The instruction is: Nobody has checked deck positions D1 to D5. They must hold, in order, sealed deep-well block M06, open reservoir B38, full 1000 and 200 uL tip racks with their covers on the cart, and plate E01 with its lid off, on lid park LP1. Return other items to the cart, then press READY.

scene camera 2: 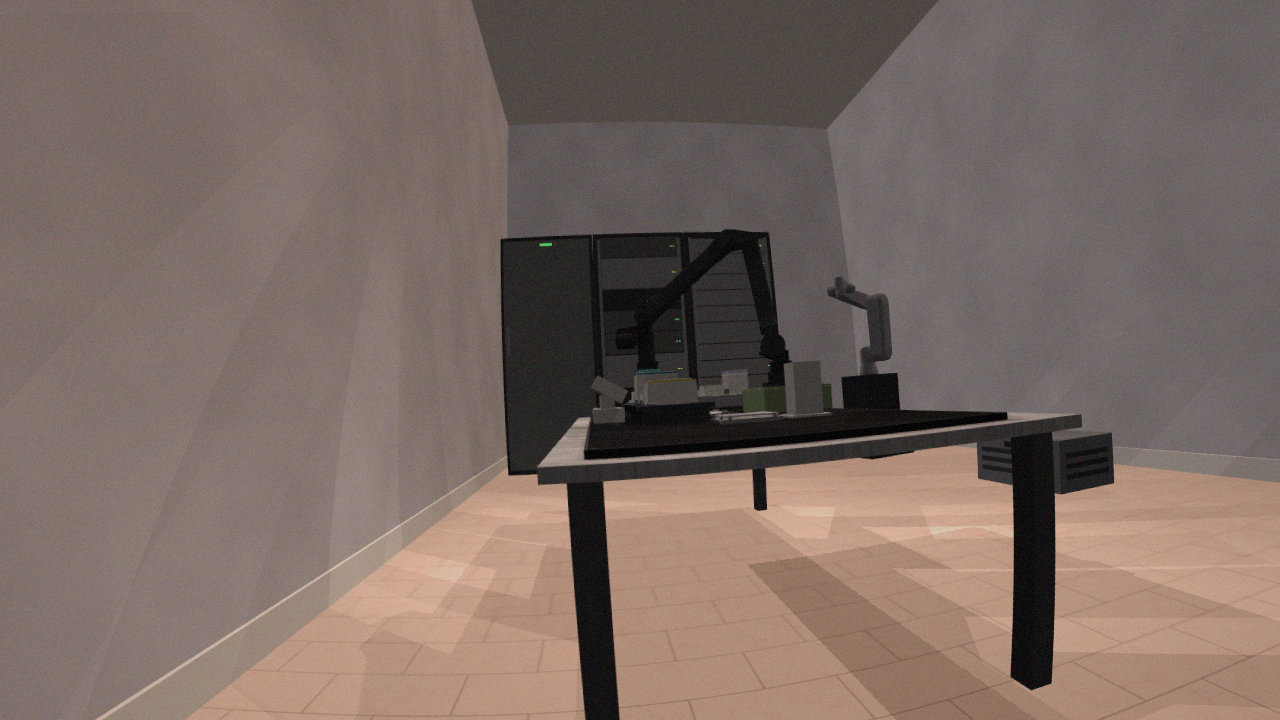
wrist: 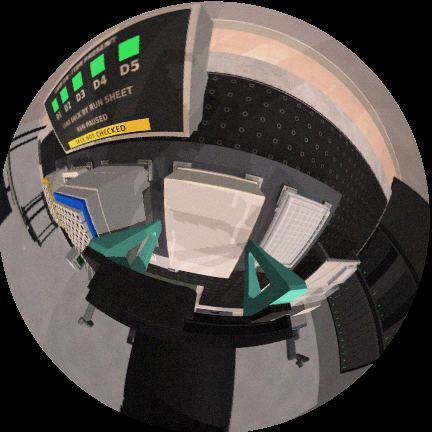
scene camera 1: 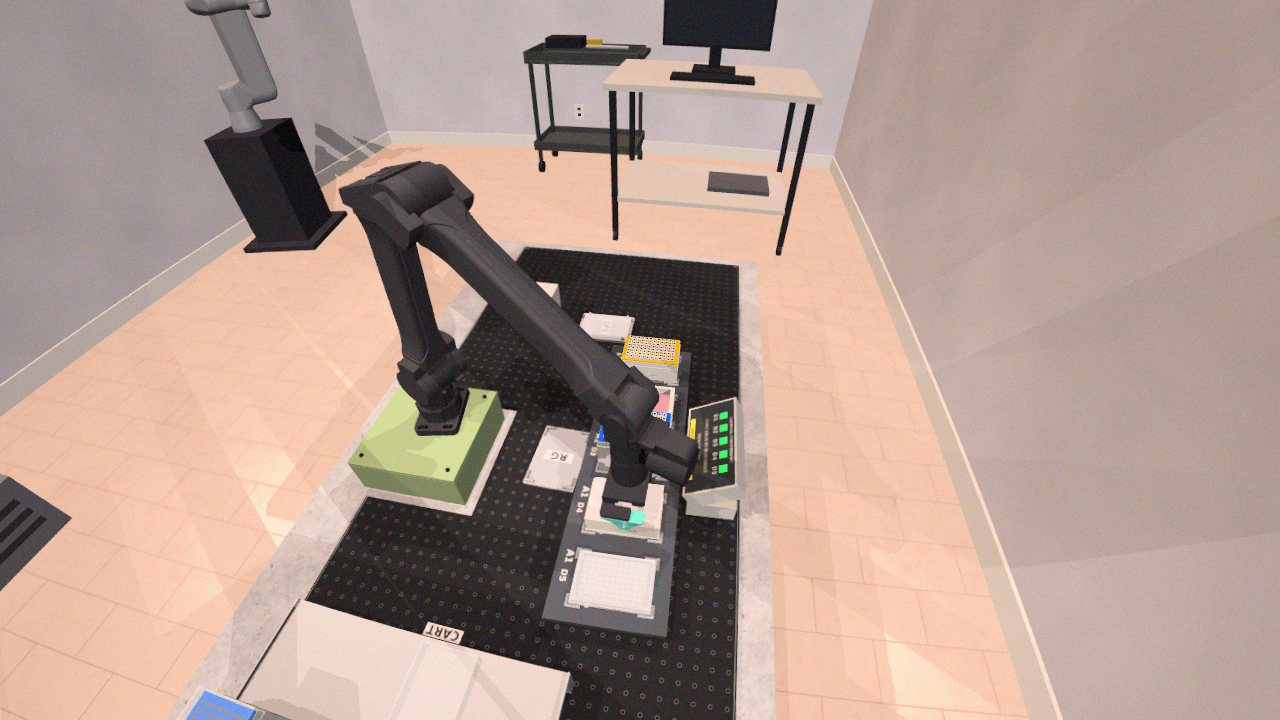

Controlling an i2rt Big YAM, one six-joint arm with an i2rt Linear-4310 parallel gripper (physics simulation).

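Where they show: gripper, fingertip midpoint: (wrist: 203,234) (scene camera 1: 629,503); arm's base, link origin: (scene camera 2: 782,386) (scene camera 1: 444,412).
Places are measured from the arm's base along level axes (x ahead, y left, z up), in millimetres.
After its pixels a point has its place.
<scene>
My gripper (scene camera 1: 623,519) @(x 379, y -219, z 8 mm) (scene camera 2: 648,369) @(x 379, y -219, z 8 mm) (wrist: 203,234) @(x 379, y -219, z 8 mm) is open and empty, its teal fingers apart over the cream box on D4. This box (scene camera 1: 652,501) @(x 418, y -221, z 14 mm) (wrist: 215,220) @(x 401, y -231, z 14 mm) has a smooth closed top and sits upright. A white gridded plate (scene camera 1: 613,582) @(x 350, y -346, z -15 mm) (wrist: 299,220) @(x 387, y -338, z -14 mm) lies on D5. A blue-edged tip rack (wrist: 75,220) @(x 432, y -126, z 69 mm) stands beside D4, partly hidden by the arm in scene camera 1. A yellow-edged tip rack (scene camera 1: 652,349) @(x 438, y 143, z 36 mm) stands at the far deck end. The status panel (scene camera 1: 713,445) @(x 533, y -128, z 43 mm) (wrist: 125,75) shows green lamps for D1 to D5, "RUN PAUSED" and "DECK NOT CHECKED". Item labels are unreadable.
The pale cart (scene camera 1: 358,662) @(x -19, y -462, z -16 mm) is at the near left, with a blue rack (scene camera 1: 219,705) @(x -123, y -540, z 88 mm) at its corner. A flat pad (scene camera 1: 559,456) @(x 238, y -66, z -67 mm) lies beside the deck. A white item (scene camera 1: 606,326) @(x 329, y 342, z -58 mm) lies beyond the deck. A tall white block (scene camera 2: 802,387) @(x 189, y 383, z -7 mm) stands near the green base (scene camera 1: 429,438) @(x -12, y -67, z -1 mm).
</scene>
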